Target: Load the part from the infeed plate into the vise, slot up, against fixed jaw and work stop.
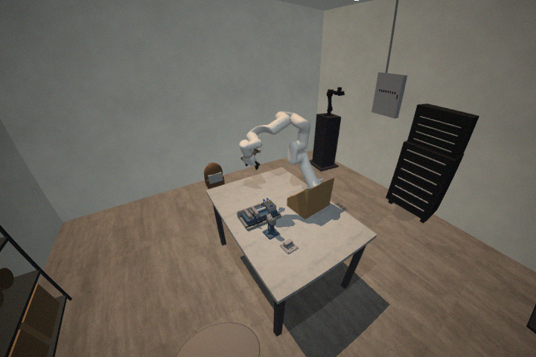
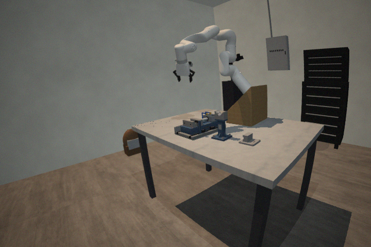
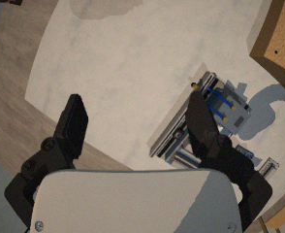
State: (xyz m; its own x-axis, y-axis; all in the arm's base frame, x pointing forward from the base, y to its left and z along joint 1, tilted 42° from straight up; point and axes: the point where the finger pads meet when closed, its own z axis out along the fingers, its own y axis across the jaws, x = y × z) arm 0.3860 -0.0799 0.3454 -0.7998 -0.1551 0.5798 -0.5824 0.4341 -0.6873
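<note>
The part is 570 mm to the left of my hand, 320 mm below it and 20 mm behind it. Also, from my hand: moving jaw: 270 mm below, 220 mm to the left, 80 mm ahead; air cylinder rod: 270 mm below, 220 mm to the left, 20 mm ahead; work stop: 270 mm to the left, 260 mm below, 100 mm ahead.
</note>
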